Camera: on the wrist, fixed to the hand. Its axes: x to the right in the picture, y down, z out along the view.
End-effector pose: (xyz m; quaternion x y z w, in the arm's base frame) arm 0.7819 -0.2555 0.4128 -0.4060 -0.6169 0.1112 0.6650
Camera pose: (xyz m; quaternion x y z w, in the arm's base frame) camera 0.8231 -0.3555 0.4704 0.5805 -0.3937 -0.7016 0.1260
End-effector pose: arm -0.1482 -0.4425 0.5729 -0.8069 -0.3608 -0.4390 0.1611
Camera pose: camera -0.2667 -0.4353 0.6030 -0.3593 0.7873 0.2100 0.4550
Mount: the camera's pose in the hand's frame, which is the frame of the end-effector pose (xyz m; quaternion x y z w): -0.0140 -0.0890 -0.0830 -0.0394 0.0362 -0.9985 0.0130
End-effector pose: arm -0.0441 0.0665 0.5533 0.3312 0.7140 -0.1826 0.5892
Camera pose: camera -0.1639 0.0534 0.5751 0.7252 -0.3685 0.5506 0.1875
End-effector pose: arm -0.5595 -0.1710 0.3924 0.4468 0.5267 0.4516 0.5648
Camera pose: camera -0.6394 -0.1995 0.3040 -0.5587 0.4556 -0.5212 0.4568
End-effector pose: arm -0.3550 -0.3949 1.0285 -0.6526 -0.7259 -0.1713 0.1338
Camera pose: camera -0.4443 -0.4506 1.0912 -0.7172 0.6494 0.1880 0.1687
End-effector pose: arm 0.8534 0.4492 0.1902 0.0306 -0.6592 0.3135 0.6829
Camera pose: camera 0.9691 0.4102 0.1997 0.6203 0.0344 -0.7026 0.3470
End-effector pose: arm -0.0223 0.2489 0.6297 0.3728 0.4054 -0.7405 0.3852
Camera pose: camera -0.0741 0.3597 0.6370 0.3883 -0.4206 0.3648 0.7343
